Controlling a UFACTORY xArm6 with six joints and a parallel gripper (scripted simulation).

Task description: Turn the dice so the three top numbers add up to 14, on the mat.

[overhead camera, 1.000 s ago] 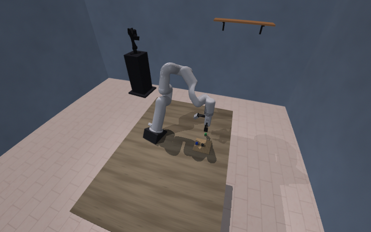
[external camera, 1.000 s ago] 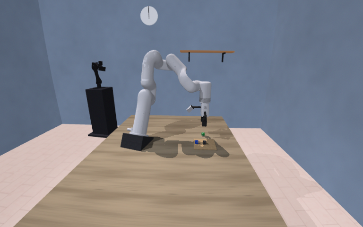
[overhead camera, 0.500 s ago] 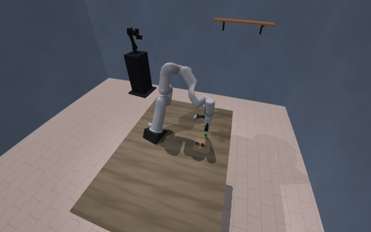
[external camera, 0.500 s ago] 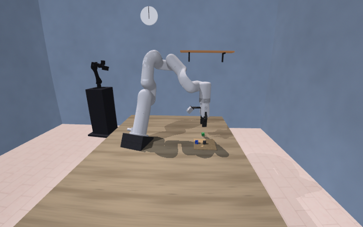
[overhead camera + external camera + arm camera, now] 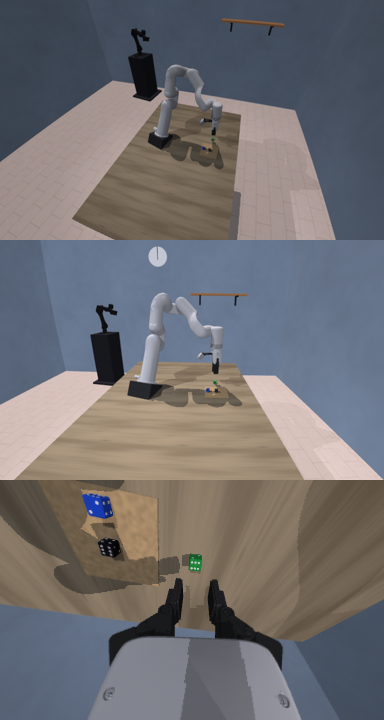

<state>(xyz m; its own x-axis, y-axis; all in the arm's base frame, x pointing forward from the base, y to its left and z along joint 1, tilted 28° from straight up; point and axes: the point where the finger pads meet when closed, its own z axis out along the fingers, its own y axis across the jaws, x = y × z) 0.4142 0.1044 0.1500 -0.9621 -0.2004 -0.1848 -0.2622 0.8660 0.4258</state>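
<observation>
Right now my hand is 90 mm above the green die. The rest, counted from my hand: black die: 10 mm ahead, 130 mm to the right, 80 mm below; then tan mat: 10 mm ahead, 130 mm to the right, 100 mm below; then blue die: 40 mm behind, 140 mm to the right, 80 mm below.
</observation>
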